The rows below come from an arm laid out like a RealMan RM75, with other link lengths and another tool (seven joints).
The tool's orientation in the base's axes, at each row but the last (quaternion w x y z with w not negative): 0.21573, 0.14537, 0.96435, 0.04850; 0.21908, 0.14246, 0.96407, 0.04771; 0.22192, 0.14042, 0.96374, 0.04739; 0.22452, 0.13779, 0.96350, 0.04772
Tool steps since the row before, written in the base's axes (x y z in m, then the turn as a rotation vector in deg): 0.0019, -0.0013, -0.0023, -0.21, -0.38, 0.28; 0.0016, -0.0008, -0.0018, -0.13, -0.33, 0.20; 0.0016, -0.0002, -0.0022, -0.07, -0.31, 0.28; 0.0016, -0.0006, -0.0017, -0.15, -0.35, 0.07
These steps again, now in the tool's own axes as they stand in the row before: -0.0011, -0.0011, 0.0029, -0.05, -0.37, -0.35; -0.0009, -0.0006, 0.0023, -0.07, -0.32, -0.25; -0.0005, -0.0001, 0.0027, -0.15, -0.27, -0.29; -0.0008, -0.0004, 0.0022, 0.00, -0.36, -0.14
